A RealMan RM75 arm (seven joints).
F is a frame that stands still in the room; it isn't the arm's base.
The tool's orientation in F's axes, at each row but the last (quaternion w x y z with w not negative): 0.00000, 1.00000, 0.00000, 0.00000; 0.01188, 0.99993, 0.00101, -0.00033; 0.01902, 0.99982, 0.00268, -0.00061; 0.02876, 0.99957, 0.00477, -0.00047; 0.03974, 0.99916, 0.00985, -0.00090; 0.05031, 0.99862, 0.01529, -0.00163; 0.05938, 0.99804, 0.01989, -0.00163; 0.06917, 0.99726, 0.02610, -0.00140; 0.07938, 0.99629, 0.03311, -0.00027; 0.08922, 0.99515, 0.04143, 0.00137; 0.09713, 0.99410, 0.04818, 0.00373; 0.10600, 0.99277, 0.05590, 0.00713; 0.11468, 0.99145, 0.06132, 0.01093
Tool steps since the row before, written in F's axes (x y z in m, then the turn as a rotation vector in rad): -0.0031, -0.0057, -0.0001, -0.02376, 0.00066, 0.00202; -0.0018, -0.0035, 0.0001, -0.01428, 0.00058, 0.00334; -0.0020, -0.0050, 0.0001, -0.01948, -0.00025, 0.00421; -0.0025, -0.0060, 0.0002, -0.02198, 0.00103, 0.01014; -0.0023, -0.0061, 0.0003, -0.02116, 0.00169, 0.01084; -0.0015, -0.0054, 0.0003, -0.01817, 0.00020, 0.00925; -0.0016, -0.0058, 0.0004, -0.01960, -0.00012, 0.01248; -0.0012, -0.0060, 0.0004, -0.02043, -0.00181, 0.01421; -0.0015, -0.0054, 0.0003, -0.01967, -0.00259, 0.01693; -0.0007, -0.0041, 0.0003, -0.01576, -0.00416, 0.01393; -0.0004, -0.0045, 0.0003, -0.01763, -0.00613, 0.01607; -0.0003, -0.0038, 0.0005, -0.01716, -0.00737, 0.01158; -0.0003, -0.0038, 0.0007, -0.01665, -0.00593, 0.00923
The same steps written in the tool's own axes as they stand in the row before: -0.0031, 0.0057, 0.0001, -0.02376, -0.00066, -0.00202; -0.0018, 0.0035, 0.0000, -0.01428, -0.00053, -0.00334; -0.0020, 0.0050, 0.0001, -0.01949, 0.00031, -0.00418; -0.0026, 0.0060, 0.0001, -0.02198, -0.00066, -0.01017; -0.0024, 0.0061, 0.0002, -0.02115, -0.00124, -0.01092; -0.0017, 0.0054, 0.0002, -0.01820, 0.00017, -0.00919; -0.0018, 0.0057, 0.0003, -0.01966, 0.00082, -0.01236; -0.0015, 0.0059, 0.0004, -0.02059, 0.00268, -0.01384; -0.0019, 0.0053, 0.0006, -0.01990, 0.00393, -0.01640; -0.0010, 0.0040, 0.0004, -0.01611, 0.00526, -0.01313; -0.0008, 0.0044, 0.0006, -0.01817, 0.00742, -0.01488; -0.0007, 0.0038, 0.0003, -0.01785, 0.00773, -0.01022; -0.0008, 0.0038, 0.0002, -0.01719, 0.00586, -0.00824
